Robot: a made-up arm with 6 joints.
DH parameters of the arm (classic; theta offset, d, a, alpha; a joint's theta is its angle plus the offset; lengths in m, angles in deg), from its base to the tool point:
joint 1: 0 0.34 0.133 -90
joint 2: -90 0 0.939 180
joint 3: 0 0 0.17 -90
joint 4: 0 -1.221 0 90
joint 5: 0 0 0 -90
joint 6: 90 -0.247 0 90
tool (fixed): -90 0 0 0
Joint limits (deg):
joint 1: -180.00..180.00
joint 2: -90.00..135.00
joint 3: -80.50..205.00
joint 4: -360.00..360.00
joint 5: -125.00..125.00
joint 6: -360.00..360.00
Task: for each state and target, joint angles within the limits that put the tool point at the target. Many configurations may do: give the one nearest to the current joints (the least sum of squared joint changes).
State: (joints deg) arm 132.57 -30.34 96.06 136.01 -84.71 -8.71
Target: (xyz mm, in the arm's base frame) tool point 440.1 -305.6 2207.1
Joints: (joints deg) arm 128.47 4.93 116.13 137.84 -111.29 -8.71
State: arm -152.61 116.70 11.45 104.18 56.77 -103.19
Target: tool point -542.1 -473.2 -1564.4
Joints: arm -154.11 125.08 21.12 102.48 51.59 -103.19
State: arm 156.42 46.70 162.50 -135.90 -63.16 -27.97
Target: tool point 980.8 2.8 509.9
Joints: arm 180.00 2.68 199.94 -180.73 -62.92 -27.97
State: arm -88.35 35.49 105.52 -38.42 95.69 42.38
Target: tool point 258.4 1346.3 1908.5
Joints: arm -106.39 -22.66 109.56 -33.53 75.45 42.38
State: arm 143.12 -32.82 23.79 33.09 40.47 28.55
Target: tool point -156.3 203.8 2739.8
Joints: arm 120.67 -4.18 69.07 23.70 17.88 28.55
